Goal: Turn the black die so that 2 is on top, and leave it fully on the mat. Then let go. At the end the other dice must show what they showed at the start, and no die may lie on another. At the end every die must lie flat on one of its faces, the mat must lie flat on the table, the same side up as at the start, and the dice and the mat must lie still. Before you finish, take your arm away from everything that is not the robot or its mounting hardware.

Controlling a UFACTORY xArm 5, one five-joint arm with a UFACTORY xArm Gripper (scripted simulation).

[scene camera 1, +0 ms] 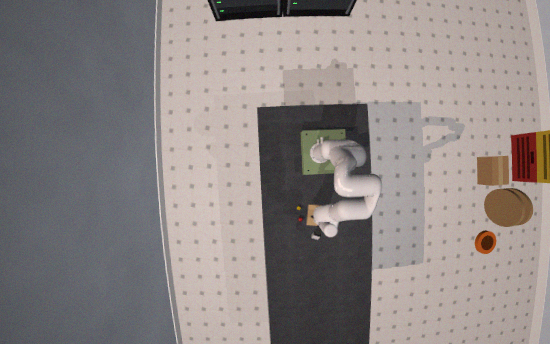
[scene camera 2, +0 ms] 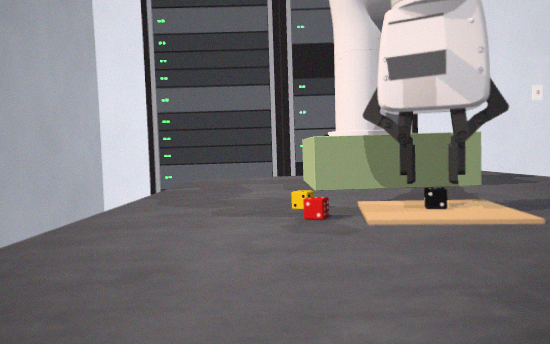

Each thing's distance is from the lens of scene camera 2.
tan mat (scene camera 2: 459, 211): 46 cm
